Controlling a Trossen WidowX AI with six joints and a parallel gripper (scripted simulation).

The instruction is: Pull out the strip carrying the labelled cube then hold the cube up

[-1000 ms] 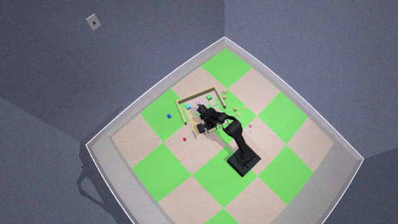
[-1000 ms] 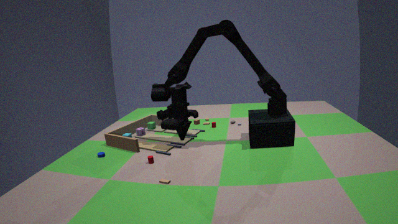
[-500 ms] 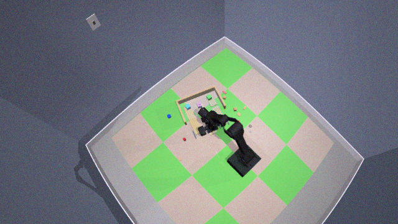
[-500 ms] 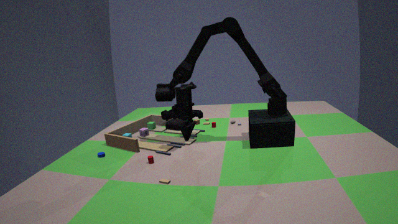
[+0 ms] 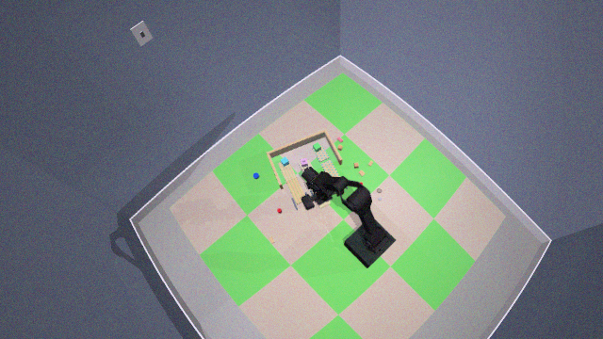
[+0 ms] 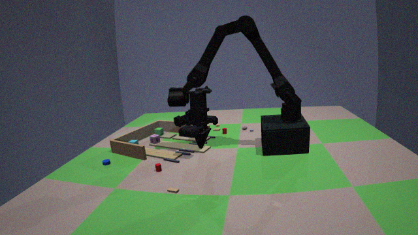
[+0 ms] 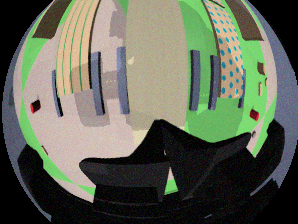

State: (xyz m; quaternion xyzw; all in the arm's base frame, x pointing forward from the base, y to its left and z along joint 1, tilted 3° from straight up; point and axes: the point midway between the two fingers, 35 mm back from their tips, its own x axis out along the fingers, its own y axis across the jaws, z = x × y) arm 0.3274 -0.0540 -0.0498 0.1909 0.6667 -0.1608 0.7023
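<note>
My gripper tip is 90 mm short of the strip and 50 mm to the left of it. Round my gripper tip: blue cylinder (350 mm ahead, 90 mm to the left); purple labelled cube (190 mm ahead, 100 mm to the right, 10 mm above).
</note>
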